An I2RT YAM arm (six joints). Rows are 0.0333 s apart.
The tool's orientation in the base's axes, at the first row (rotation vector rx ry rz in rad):
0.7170 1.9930 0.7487
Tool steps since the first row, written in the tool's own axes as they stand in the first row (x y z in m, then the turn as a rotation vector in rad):
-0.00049 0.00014 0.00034 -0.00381 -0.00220 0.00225
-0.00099 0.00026 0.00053 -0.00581 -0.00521 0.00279
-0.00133 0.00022 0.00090 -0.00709 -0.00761 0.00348
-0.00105 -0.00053 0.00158 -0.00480 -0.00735 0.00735
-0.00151 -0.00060 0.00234 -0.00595 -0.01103 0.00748
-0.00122 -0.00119 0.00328 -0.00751 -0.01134 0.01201
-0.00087 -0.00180 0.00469 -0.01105 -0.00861 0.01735
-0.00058 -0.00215 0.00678 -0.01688 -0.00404 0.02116
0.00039 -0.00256 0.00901 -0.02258 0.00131 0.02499
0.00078 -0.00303 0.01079 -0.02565 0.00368 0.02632
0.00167 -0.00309 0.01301 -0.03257 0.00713 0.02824
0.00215 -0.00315 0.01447 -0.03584 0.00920 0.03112
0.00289 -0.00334 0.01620 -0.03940 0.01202 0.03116
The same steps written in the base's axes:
0.00055 -0.00018 0.00021 0.00326 -0.00366 -0.00063
0.00097 -0.00042 0.00047 0.00404 -0.00695 -0.00203
0.00143 -0.00061 0.00045 0.00475 -0.00928 -0.00342
0.00174 -0.00074 -0.00054 0.00709 -0.00656 -0.00614
0.00260 -0.00094 -0.00069 0.00700 -0.00977 -0.00829
0.00316 -0.00090 -0.00169 0.01157 -0.01004 -0.00972
0.00410 -0.00072 -0.00295 0.01837 -0.00957 -0.00826
0.00570 -0.00025 -0.00428 0.02526 -0.00990 -0.00360
0.00710 0.00069 -0.00608 0.03227 -0.00962 0.00156
0.00837 0.00108 -0.00742 0.03530 -0.00997 0.00430
0.00987 0.00219 -0.00891 0.04084 -0.01226 0.00955
0.01090 0.00284 -0.00985 0.04525 -0.01259 0.01148
0.01202 0.00365 -0.01115 0.04748 -0.01330 0.01537

